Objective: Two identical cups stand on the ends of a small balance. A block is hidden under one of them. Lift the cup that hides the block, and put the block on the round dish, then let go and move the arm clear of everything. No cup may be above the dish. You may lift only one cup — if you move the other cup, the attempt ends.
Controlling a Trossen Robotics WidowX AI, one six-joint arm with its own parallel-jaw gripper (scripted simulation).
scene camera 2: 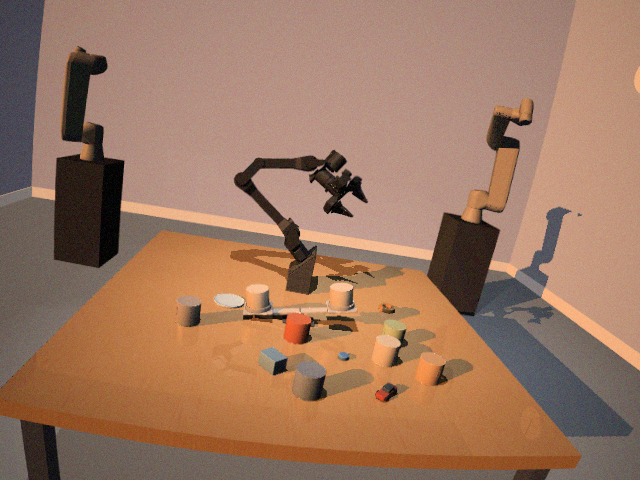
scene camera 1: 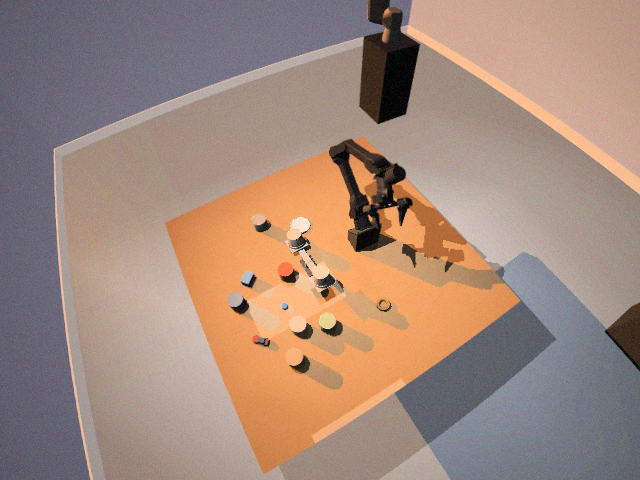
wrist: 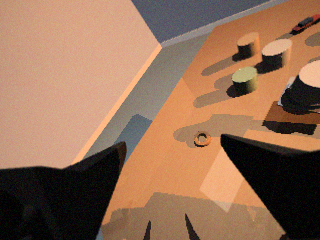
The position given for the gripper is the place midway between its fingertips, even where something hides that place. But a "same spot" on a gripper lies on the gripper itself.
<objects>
gripper: scene camera 2; scene camera 1 389, 228; wrist
same spot on gripper: (scene camera 2: 338, 208) = (wrist: 293, 199)
</objects>
